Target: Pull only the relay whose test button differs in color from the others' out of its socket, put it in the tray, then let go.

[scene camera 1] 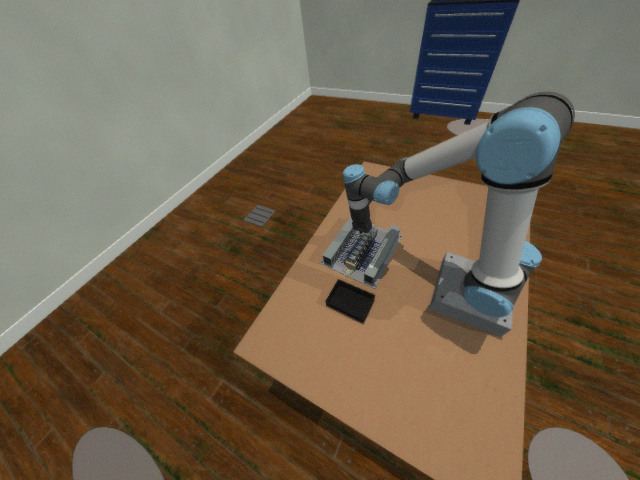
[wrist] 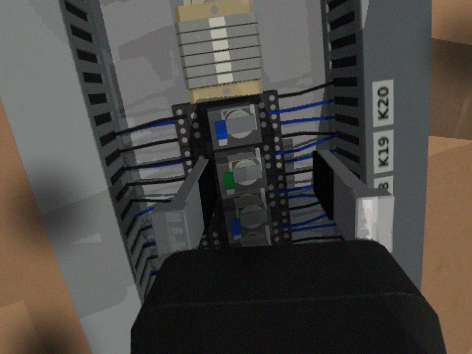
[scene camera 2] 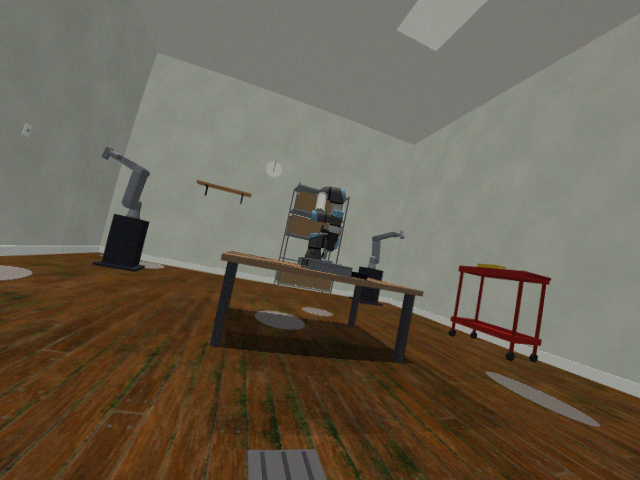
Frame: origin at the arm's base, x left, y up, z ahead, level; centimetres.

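Seen in the pictures: gripper, between the fingertips: (scene camera 1: 367, 234) (wrist: 263, 175) (scene camera 2: 323, 258); arm's base, origin of its link: (scene camera 2: 313, 258).
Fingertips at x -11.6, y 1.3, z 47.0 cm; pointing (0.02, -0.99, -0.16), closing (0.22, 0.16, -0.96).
Observation:
Pixels of each thing's top centre, then the offset from my fingertips to it. "spot": a spot on its surface instead.
- relay with the green test button, centre of its top: (wrist: 242, 178) dx +0.4, dy -1.7, dz +1.0 cm
- black tray, a spot on its surface: (scene camera 1: 350, 300) spot: dx +28.5, dy -8.4, dz -0.9 cm
- K19, a spot on its surface: (wrist: 383, 151) spot: dx +2.0, dy -2.3, dz -7.7 cm
In the wrist view a row of clear relays sits in black sockets. The relay with the green test button (wrist: 246, 172) stands second from the terminal blocks. The relay above it in view (wrist: 240, 125) and the relay below it (wrist: 250, 217) have blue buttons. My gripper (wrist: 263, 175) (scene camera 1: 364, 230) is open, its fingers on either side of the row, around the green-button relay's level in view, with nothing between them gripped. Their exact height over the relays cannot be told. The black tray (scene camera 1: 350, 300) lies on the table beside the panel and looks empty. The relays further down the row are hidden by the gripper body.
Grey wire ducts (scene camera 1: 383, 255) (wrist: 400, 150) flank the row, with blue and black wires running to the sockets. Grey terminal blocks (wrist: 200, 52) with tan end pieces stand at the row's end. Labels K20 (wrist: 383, 103) and K19 (wrist: 383, 151) are on the right duct.

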